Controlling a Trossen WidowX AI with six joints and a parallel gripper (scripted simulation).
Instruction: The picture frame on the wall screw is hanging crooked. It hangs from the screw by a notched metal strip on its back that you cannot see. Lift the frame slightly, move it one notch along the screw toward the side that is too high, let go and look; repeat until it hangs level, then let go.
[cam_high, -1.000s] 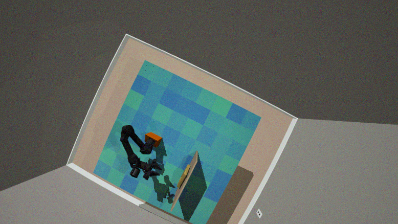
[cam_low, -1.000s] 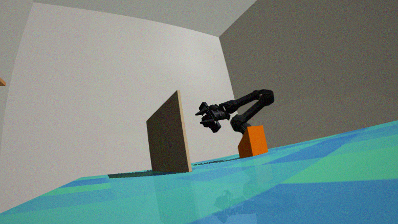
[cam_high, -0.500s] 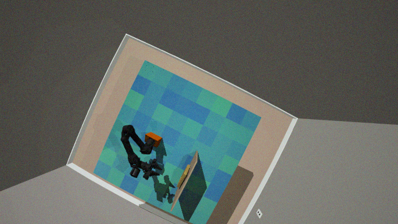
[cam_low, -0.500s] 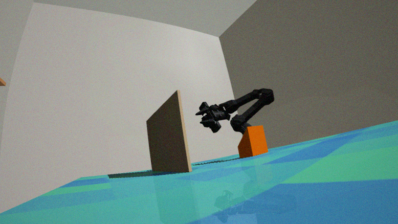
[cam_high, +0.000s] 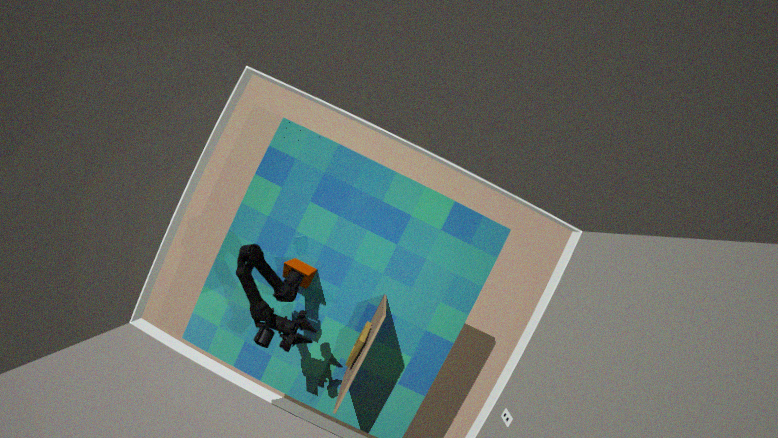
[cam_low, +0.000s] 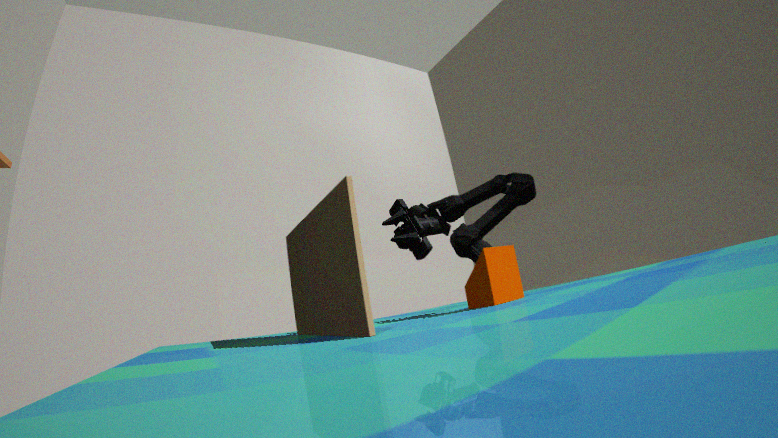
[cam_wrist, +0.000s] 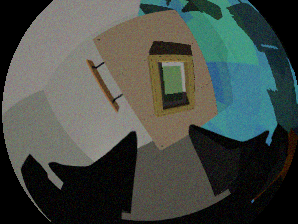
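Now: the picture frame 19 cm ahead of my gripper tip, 9 cm below it and 4 cm to the left of it. From my gripper tip the other things lie so: wall panel 21 cm ahead, 10 cm below, 3 cm to the left.
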